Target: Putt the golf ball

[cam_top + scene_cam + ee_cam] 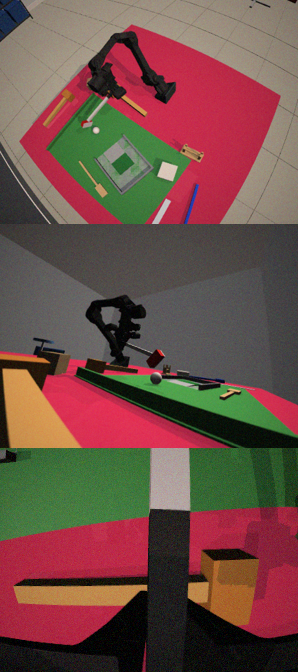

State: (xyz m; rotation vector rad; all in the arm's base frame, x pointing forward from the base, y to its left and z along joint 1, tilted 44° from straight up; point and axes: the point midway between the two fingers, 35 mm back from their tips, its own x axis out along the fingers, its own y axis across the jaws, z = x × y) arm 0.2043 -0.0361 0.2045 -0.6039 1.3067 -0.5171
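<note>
My gripper tip is now 12 cm short of the red putter. Also, from my gripper tip: white bar: 63 cm to the left, 35 cm ahead, 12 cm below; white golf ball: 22 cm ahead, 10 cm below, 3 cm to the left; blue putter: 71 cm to the left, 19 cm ahead, 11 cm below.
</note>
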